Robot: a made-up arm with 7 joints.
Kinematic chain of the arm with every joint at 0, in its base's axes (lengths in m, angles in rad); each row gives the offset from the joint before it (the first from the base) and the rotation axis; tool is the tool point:
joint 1: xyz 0 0 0.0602 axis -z
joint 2: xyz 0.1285 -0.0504 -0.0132 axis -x
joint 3: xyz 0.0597 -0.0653 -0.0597 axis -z
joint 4: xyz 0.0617 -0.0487 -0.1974 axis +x
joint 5: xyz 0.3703 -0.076 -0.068 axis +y
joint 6: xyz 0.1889 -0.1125 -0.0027 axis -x
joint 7: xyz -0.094 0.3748 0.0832 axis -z
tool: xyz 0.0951 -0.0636 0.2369
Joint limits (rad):
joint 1: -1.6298..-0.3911
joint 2: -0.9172..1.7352
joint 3: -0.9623..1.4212
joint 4: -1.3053..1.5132
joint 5: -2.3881..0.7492
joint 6: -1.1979..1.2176
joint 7: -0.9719..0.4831
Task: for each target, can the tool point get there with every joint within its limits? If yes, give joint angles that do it. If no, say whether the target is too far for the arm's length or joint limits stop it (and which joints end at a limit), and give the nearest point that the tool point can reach.
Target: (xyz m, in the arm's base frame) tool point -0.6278 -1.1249 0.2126
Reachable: no: joint limits stop it (at a limit: joint 1, joint 3, joint 6, joint 7) | nearest point -0.0748 -0.7816 0.1891 | short by 0.651 m
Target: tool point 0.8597 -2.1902 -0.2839
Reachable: no: too far | nearest point 0.5492 -1.0769 -0.1189 | short by 1.168 m
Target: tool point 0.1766 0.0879 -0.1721
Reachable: yes | joints -0.5940 -0.4442 0.6575 0.4046 -1.8340 -0.2243 -0.1976
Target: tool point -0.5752 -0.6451 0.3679
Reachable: no: joint limits stop it (at a limit: joint 1, joint 3, joint 6, joint 7) | nearest point -0.1919 -0.5147 0.3930 | short by 0.406 m
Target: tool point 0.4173 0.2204 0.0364
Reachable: yes | joints -0.8530 0.2980 -0.6698 0.8108 -1.1595 -0.1822 0.0513
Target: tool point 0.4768 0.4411 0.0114
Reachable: yes | joints -1.4245 0.2378 1.1823 -0.2929 -0.9059 0.3097 0.1946
